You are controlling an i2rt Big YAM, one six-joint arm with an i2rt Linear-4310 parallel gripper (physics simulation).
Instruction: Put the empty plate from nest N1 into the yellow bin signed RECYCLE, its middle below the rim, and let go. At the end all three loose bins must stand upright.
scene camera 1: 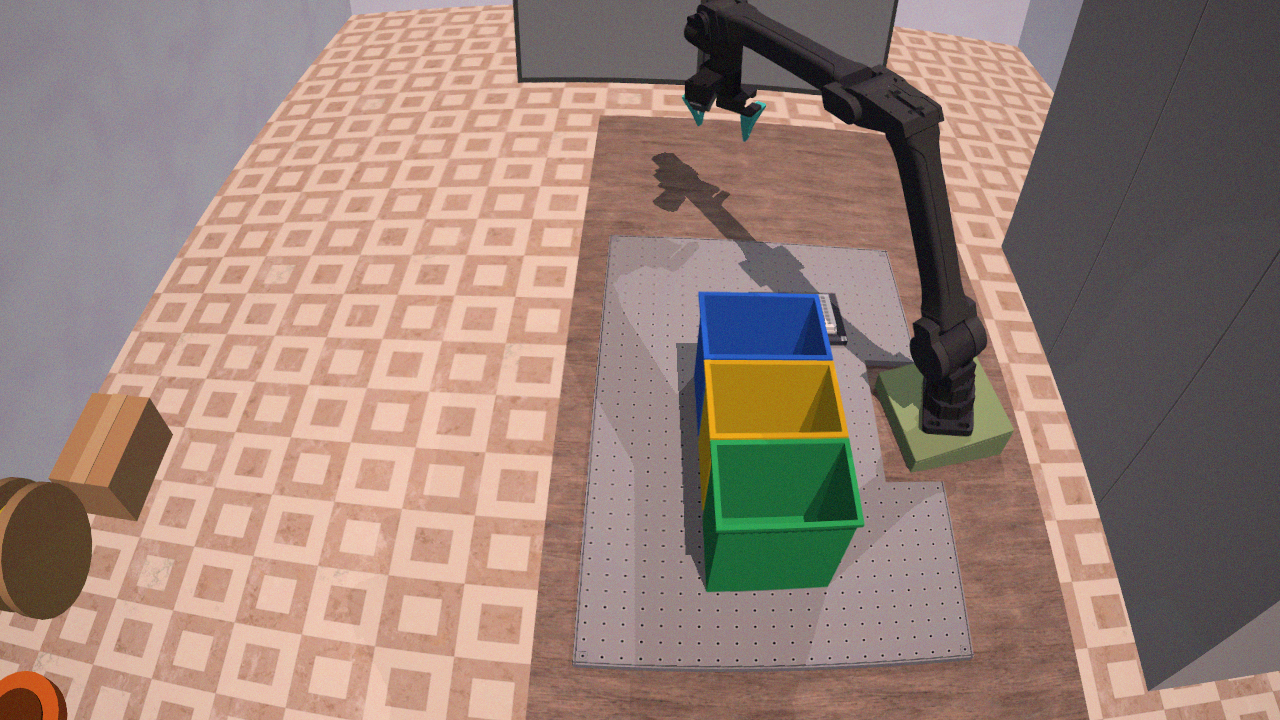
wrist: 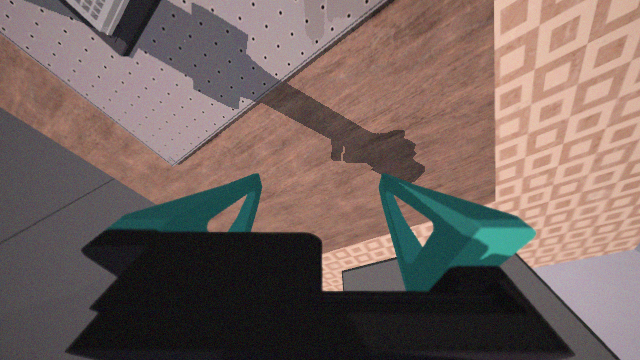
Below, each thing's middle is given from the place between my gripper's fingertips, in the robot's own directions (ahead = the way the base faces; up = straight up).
My hand is 460 mm to the right of the blue bin (scene camera 1: 733, 325), 140 mm past it and 110 mm above it. Also, from my hand: green bin (scene camera 1: 779, 514) (720 mm to the left, 200 mm behind, 110 mm below); yellow bin (scene camera 1: 744, 399) (590 mm to the left, 170 mm behind, 110 mm below).
